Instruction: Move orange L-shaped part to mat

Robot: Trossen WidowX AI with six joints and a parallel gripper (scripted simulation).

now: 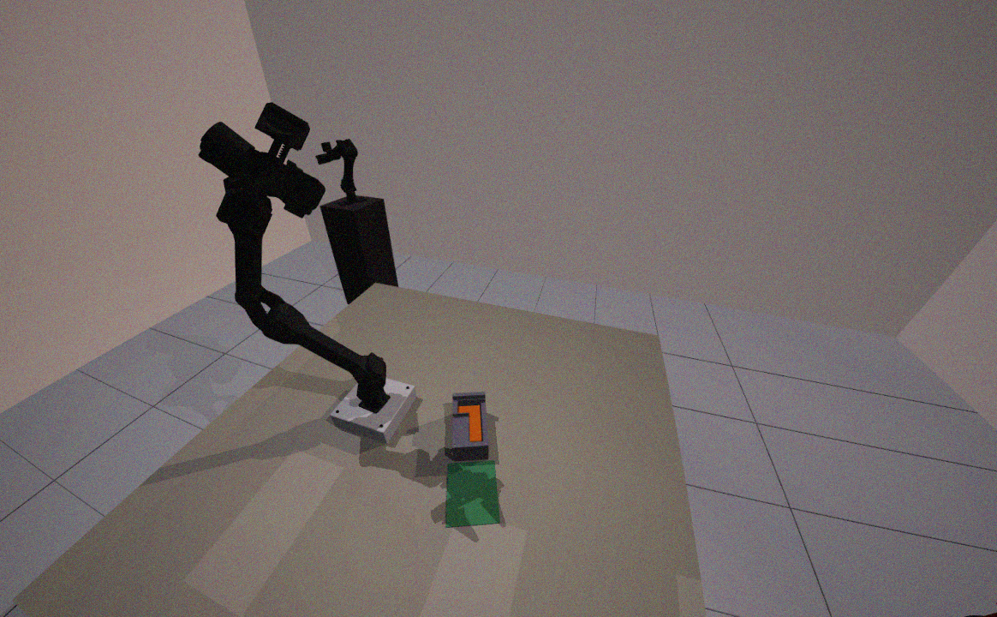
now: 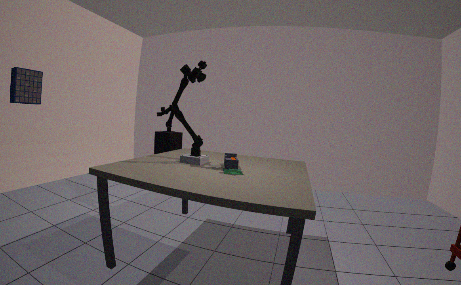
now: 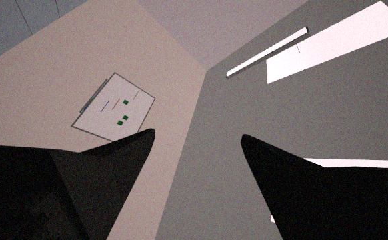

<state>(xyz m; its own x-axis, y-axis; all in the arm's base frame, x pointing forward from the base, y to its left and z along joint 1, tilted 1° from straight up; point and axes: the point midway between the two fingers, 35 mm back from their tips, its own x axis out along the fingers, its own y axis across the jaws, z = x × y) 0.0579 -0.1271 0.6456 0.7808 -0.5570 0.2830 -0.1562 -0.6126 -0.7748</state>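
The orange L-shaped part lies 190 mm ahead of my gripper tip, 180 mm to the left of it and 660 mm below it. Round my gripper tip: green mat: 270 mm ahead, 40 mm to the left, 720 mm below.
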